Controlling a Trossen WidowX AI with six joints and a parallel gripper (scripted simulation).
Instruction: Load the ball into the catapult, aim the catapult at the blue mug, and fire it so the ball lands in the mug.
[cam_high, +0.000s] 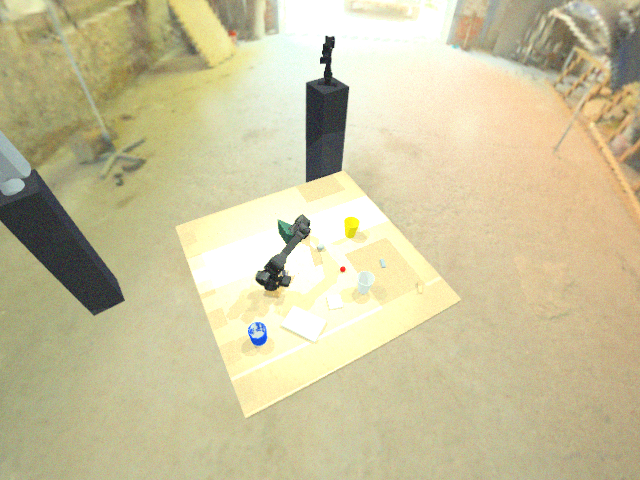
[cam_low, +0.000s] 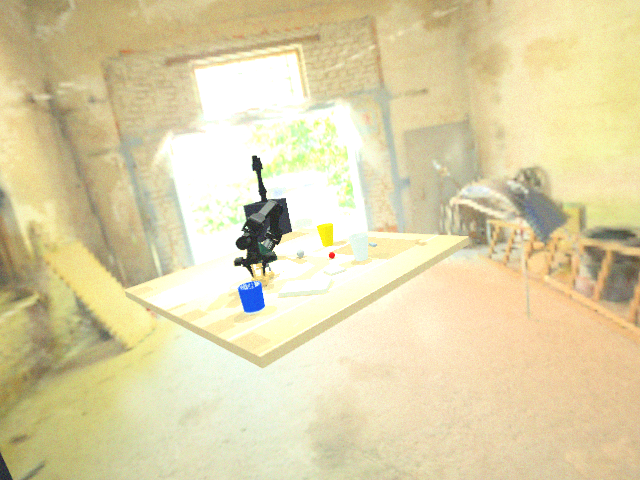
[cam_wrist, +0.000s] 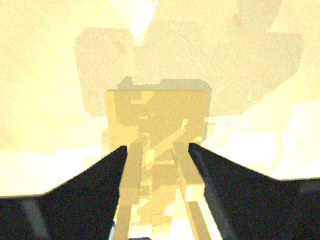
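Now: the red ball 110 mm ahead of my gripper tip, 400 mm to the left of it and 20 mm below it. The rest, counted from my gripper tip: wooden catapult: 40 mm behind, 60 mm to the left, 20 mm above; white slab: 270 mm ahead, 20 mm to the left, 30 mm below; blue mug: 200 mm ahead, 210 mm to the right, 10 mm below.
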